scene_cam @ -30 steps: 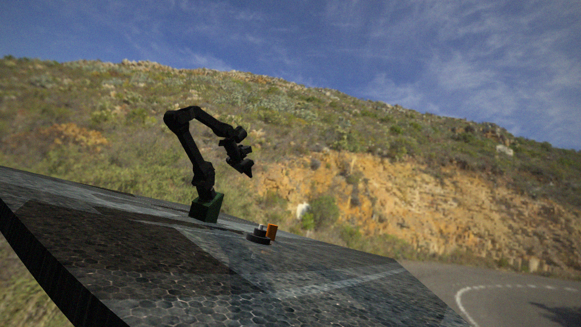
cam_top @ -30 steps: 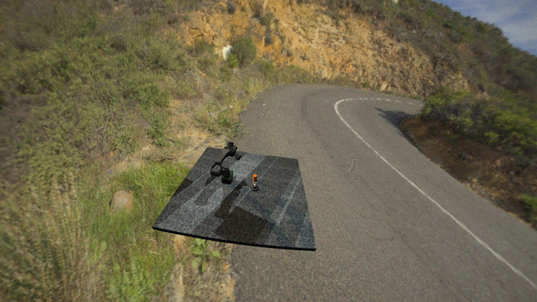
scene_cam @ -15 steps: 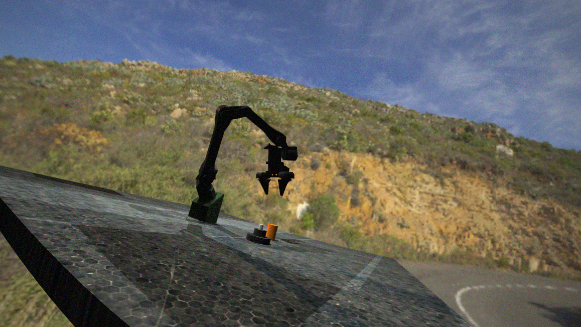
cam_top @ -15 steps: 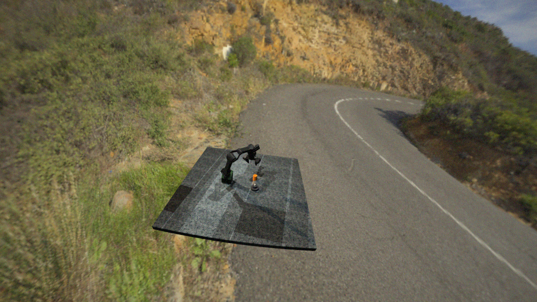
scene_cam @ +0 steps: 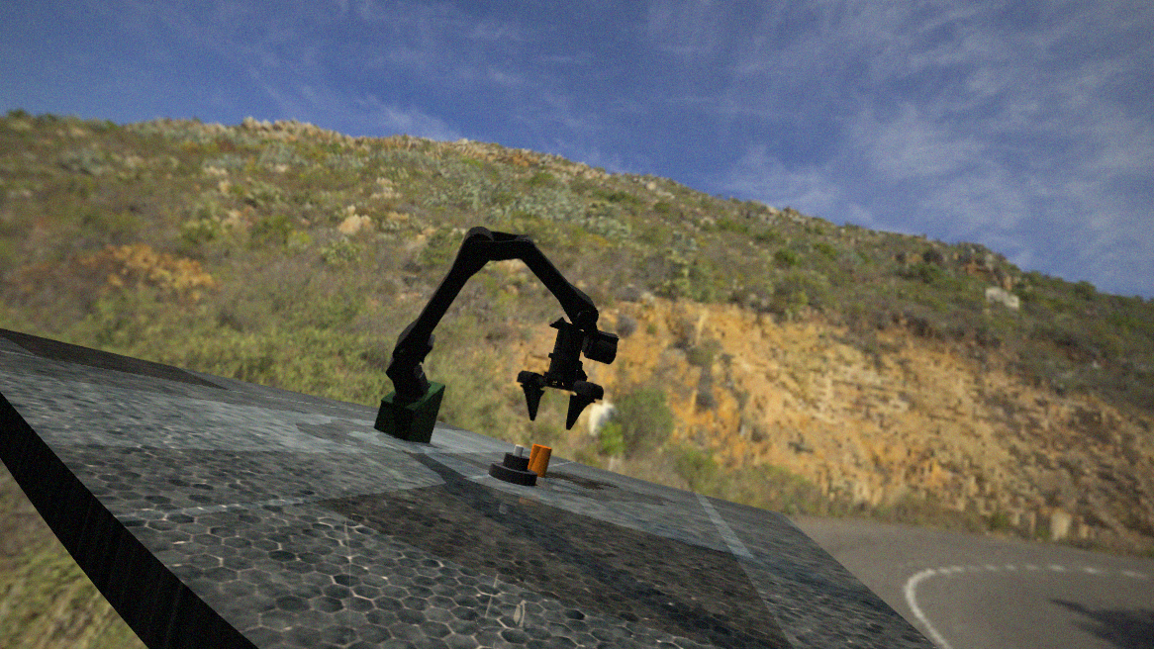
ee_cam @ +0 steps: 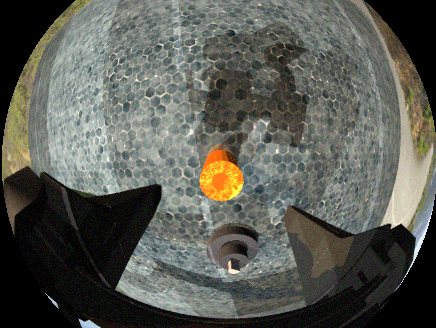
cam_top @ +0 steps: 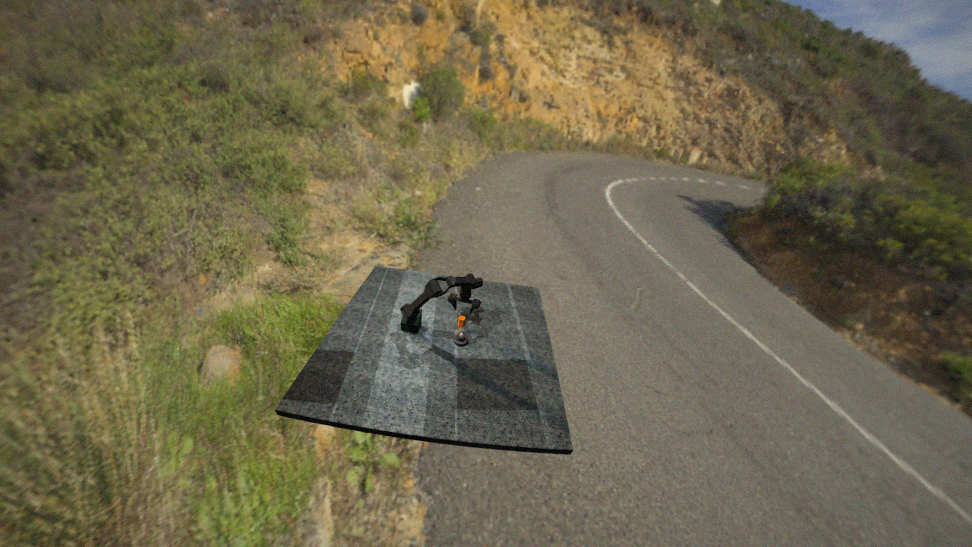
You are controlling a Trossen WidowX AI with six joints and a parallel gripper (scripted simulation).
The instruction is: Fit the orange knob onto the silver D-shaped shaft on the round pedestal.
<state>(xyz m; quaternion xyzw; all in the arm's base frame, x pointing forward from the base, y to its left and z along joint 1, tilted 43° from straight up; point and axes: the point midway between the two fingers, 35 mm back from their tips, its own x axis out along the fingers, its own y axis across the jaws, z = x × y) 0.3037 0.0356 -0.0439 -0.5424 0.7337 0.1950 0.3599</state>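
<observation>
My gripper tip is now 60 mm above the orange knob. From my gripper tip the other things lie so: round pedestal: 140 mm to the right, 70 mm below.
</observation>
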